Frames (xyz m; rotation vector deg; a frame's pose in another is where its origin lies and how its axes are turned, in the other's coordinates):
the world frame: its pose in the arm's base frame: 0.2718 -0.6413 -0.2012 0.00 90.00 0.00
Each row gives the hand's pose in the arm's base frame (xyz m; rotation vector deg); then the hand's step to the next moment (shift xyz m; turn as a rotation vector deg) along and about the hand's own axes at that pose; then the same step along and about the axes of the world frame.
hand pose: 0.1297 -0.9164 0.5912 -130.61 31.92 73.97
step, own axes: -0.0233 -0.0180 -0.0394 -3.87 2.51 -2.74
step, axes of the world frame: -0.0416 -0.0050 0.0257 -4.14 -3.14 -1.36
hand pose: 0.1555 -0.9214 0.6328 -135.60 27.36 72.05
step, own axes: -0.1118 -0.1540 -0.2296 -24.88 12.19 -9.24
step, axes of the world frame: -0.2405 0.0263 0.1744 -23.14 -12.54 -12.67
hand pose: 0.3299 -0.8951 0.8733 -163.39 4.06 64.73
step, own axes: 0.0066 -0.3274 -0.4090 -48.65 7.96 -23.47
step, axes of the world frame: -0.3094 0.2912 0.3066 -49.98 -9.16 -19.98
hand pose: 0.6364 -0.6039 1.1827 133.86 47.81 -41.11
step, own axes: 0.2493 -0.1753 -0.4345 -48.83 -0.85 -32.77
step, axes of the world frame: -0.0928 0.4933 0.1725 -53.89 2.54 -23.43
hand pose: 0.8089 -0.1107 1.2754 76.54 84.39 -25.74
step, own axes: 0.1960 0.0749 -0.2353 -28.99 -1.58 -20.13
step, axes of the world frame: 0.0514 0.3110 -0.0025 -31.87 1.73 -15.15
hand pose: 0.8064 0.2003 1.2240 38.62 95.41 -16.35
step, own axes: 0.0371 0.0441 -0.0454 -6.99 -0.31 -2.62
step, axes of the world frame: 0.0179 0.0697 -0.0144 -7.22 -0.73 -1.79
